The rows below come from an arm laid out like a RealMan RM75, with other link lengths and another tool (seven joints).
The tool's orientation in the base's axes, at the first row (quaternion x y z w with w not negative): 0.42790, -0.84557, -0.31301, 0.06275
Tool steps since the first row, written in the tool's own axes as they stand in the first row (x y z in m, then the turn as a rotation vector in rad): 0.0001, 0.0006, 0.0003, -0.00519, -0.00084, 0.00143; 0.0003, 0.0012, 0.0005, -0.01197, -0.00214, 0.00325; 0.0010, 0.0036, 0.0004, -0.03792, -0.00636, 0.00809; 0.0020, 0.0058, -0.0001, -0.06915, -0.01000, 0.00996
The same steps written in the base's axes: -0.0006, 0.0003, 0.0001, 0.00329, 0.00427, -0.00079; -0.0012, 0.0005, 0.0003, 0.00774, 0.00974, -0.00190; -0.0032, 0.0010, 0.0016, 0.02506, 0.02999, -0.00402; -0.0052, 0.0010, 0.0031, 0.04640, 0.05311, -0.00257
